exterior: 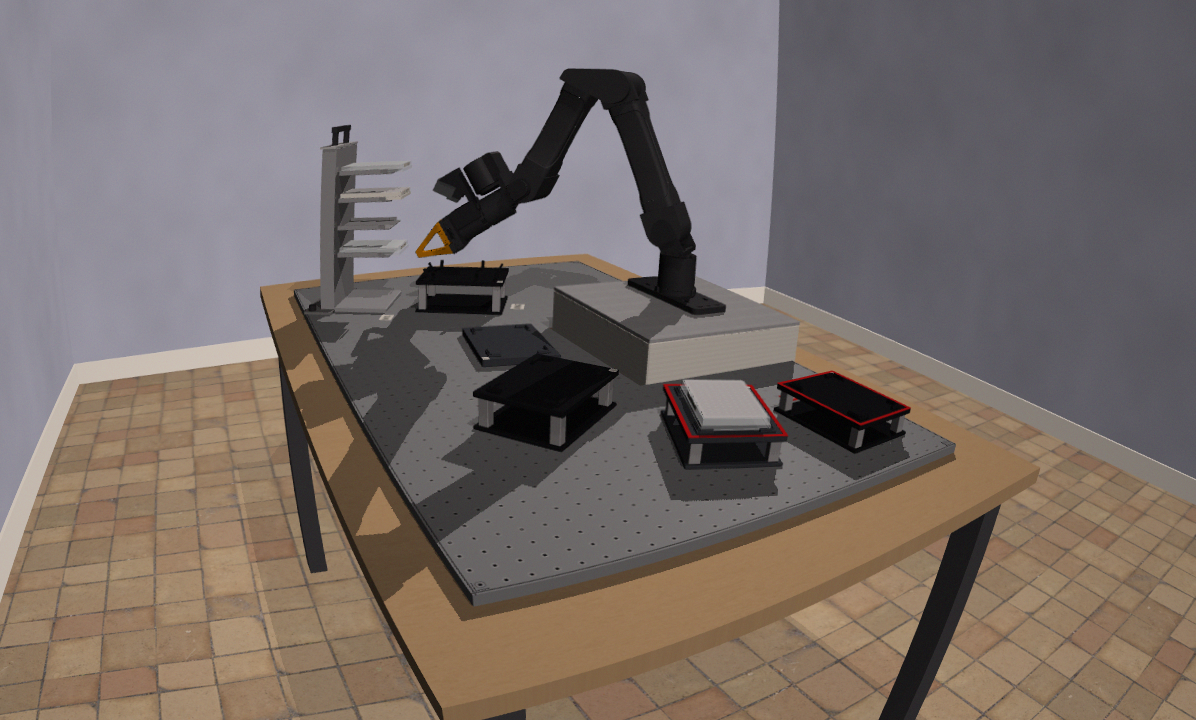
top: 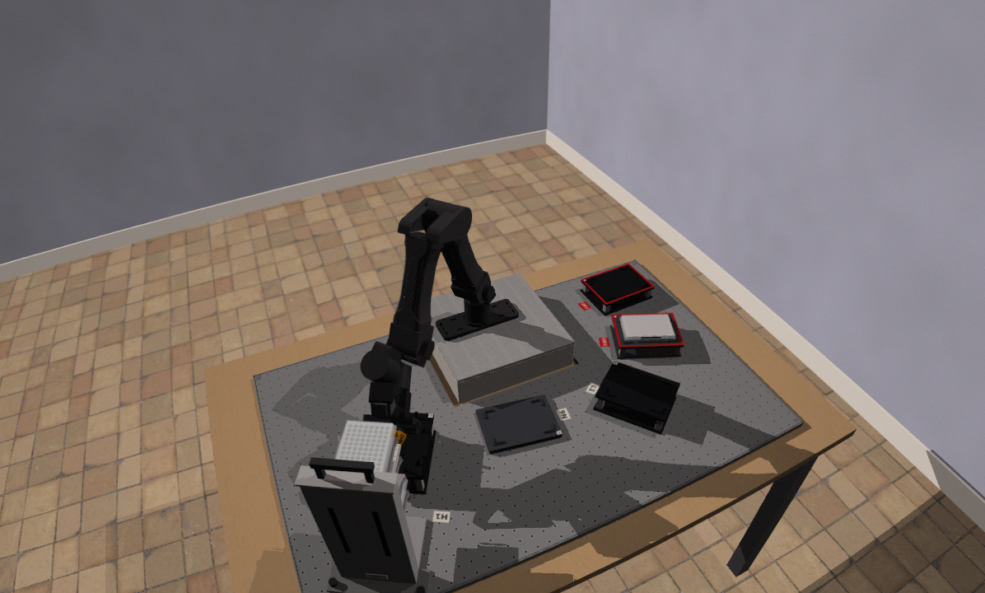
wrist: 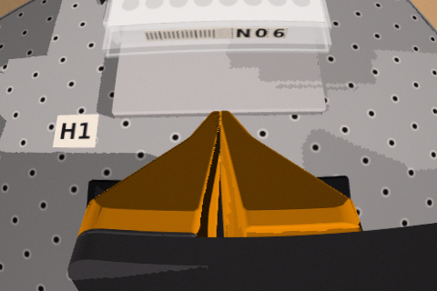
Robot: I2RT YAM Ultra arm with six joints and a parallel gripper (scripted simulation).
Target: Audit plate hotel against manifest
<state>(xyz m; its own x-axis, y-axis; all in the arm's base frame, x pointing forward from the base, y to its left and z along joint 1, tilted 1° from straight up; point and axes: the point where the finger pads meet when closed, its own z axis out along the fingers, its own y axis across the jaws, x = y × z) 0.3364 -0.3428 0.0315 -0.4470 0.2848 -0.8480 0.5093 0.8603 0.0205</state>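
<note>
The black regrip nest RG is 7 cm behind my hand, 4 cm to the left of it and 4 cm below it. Round my hand: flat recovery nest N6: 31 cm to the left, 9 cm below, 5 cm behind; H1 deck label: 10 cm below, 9 cm ahead, 6 cm to the left; plate hotel H1: 15 cm ahead, 9 cm to the right, 6 cm above.
</note>
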